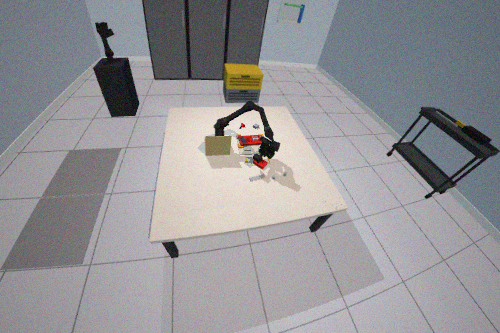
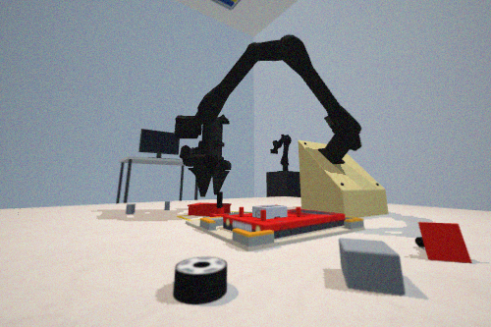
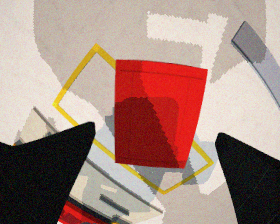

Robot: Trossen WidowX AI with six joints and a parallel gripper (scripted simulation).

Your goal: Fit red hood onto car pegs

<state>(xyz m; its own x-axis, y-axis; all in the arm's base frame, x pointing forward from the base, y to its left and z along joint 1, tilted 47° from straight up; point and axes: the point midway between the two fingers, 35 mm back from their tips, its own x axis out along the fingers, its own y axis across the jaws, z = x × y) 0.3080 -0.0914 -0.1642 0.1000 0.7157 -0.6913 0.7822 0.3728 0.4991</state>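
My gripper tip is 30 mm above the red hood. The rest, counted from my gripper tip: jig: 230 mm to the left, 30 mm below; then grey engine block: 270 mm to the left, 30 mm ahead, 20 mm below; then black wheel: 380 mm to the left, 220 mm ahead, 40 mm below.
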